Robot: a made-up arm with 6 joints.
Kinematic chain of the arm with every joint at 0, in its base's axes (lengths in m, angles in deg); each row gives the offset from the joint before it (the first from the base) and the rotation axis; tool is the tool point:
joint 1: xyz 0 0 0.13 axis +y
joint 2: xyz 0.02 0.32 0 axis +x
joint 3: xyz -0.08 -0.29 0 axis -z
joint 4: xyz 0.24 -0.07 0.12 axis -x
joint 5: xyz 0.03 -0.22 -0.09 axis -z
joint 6: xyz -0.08 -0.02 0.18 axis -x
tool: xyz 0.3 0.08 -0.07
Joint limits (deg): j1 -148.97..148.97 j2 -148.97..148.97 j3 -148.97..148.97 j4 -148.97..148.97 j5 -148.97..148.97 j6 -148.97..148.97
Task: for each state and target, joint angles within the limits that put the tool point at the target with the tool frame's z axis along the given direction. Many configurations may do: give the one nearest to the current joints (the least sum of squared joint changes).
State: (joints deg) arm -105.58 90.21 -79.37 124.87 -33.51 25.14
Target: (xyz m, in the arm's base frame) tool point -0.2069 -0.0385 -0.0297 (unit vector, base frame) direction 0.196 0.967 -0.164
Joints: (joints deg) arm -109.06 82.54 -95.14 103.11 0.93 64.27
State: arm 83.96 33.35 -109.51 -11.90 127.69 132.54
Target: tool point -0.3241 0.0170 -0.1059 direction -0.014 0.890 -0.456
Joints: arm 114.08 67.40 -82.39 -1.08 123.48 138.44
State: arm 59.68 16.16 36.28 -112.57 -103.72 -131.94
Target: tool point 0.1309 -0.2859 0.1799 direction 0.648 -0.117 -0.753
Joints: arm 67.90 -8.87 31.80 -111.72 -99.12 -116.11
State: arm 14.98 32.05 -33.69 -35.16 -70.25 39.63
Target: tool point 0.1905 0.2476 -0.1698 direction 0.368 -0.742 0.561
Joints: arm 58.18 29.55 -44.98 -43.55 -37.23 47.21
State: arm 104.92 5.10 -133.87 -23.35 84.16 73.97
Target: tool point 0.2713 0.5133 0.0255 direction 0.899 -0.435 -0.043
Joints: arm 130.31 37.47 -145.64 -0.95 63.55 34.20
